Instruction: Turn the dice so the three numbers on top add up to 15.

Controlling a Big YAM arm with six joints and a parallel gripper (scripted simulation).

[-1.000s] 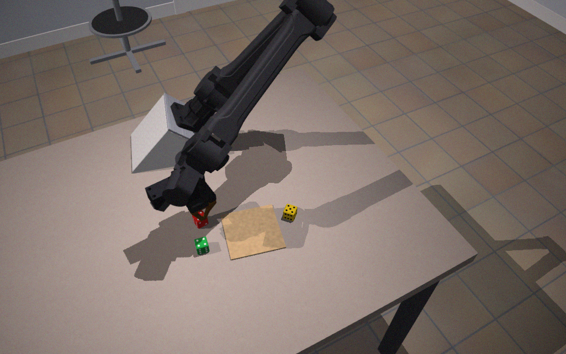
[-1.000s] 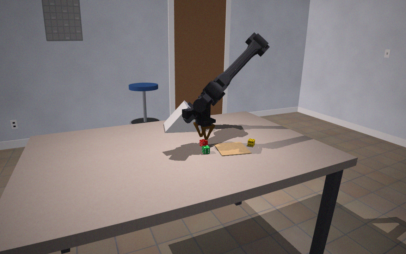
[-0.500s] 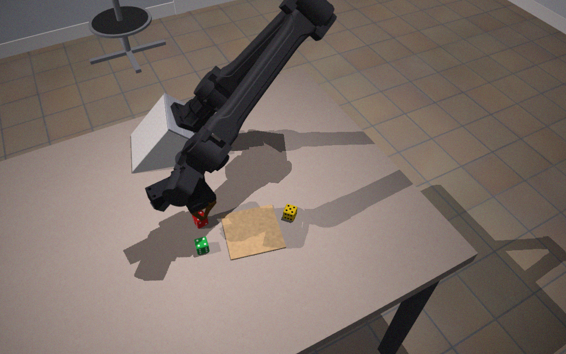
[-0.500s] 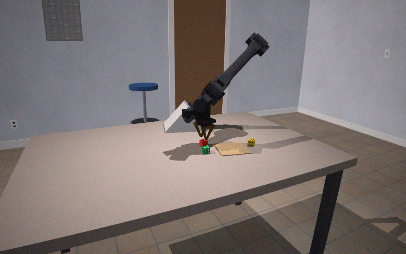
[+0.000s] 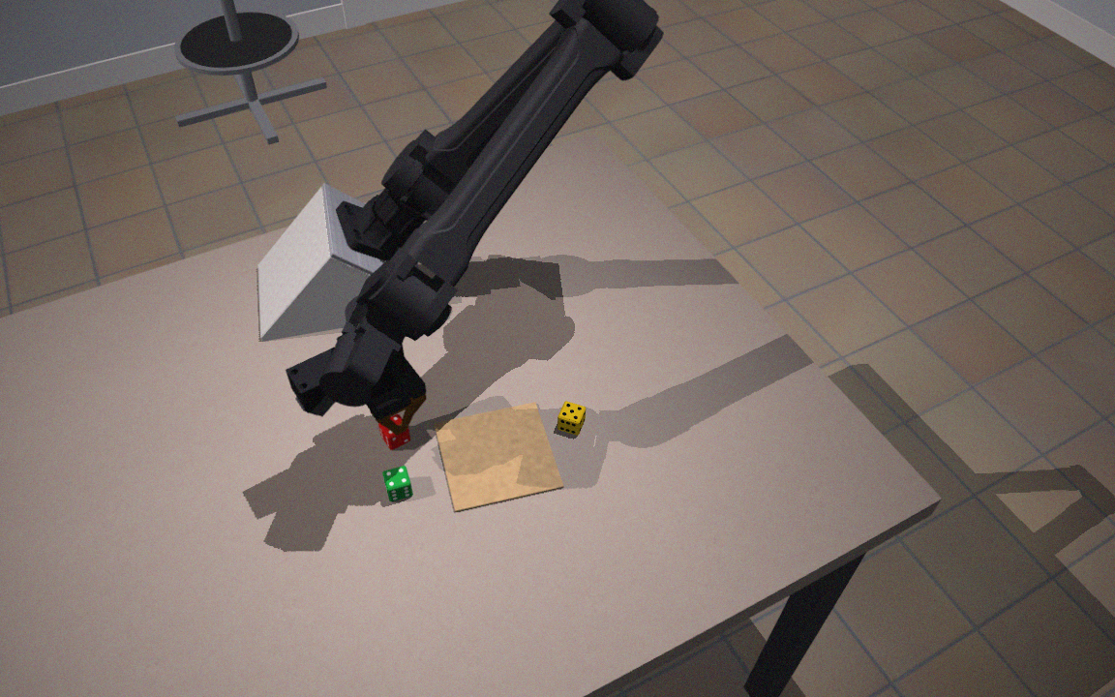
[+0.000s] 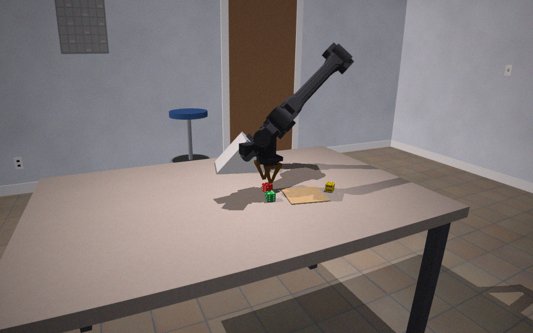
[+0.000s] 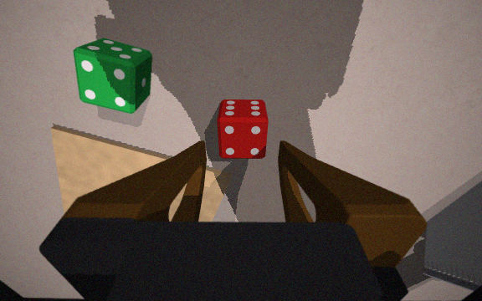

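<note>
My gripper is now 3 cm above the red die. Round my hand: yellow die: 6 cm ahead, 22 cm to the left, 3 cm below; then tan mat: 7 cm ahead, 12 cm to the left, 5 cm below; then green die: 8 cm ahead, 2 cm to the right, 3 cm below.
</note>
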